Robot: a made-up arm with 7 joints.
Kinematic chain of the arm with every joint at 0, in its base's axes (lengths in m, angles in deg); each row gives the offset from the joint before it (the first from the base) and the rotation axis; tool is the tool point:
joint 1: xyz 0 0 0 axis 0 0.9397 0.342
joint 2: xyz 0 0 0 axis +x
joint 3: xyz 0 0 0 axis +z
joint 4: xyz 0.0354 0 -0.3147 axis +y
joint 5: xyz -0.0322 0 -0.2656 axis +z
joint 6: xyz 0 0 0 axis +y
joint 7: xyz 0 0 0 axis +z
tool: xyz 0 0 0
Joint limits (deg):
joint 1: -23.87..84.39
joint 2: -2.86..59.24
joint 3: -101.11..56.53
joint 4: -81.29..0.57
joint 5: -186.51..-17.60
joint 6: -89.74..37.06
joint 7: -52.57..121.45
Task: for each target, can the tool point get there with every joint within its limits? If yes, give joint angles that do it. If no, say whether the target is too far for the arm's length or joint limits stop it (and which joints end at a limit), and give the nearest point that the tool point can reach.
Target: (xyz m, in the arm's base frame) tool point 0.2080 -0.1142 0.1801
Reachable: no: joint limits stop it (at a limit: joint 1, joint 2, joint 4) | nearest point 0.3872 -0.1527 -0.2494 | short by 0.467 m
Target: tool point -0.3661 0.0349 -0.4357
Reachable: yes | joints 58.19 14.16 -20.40 -38.64 -34.71 -76.97 104.74
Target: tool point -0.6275 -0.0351 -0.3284
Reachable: no: too far | nearest point -0.5170 -0.0289 -0.2706 | short by 0.125 m
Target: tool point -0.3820 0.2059 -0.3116
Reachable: yes | joints 73.35 20.43 19.27 -61.24 -57.29 19.78 17.54
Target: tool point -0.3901 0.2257 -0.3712
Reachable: yes | joints 44.64 36.35 -74.91 -17.32 -100.89 -54.03 -30.11
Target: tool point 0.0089 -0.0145 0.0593
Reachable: no: joint limits stop it (at a limit: joint 1, joint 2, joint 4) | nearest point 0.2392 0.4148 0.0785 | short by 0.488 m
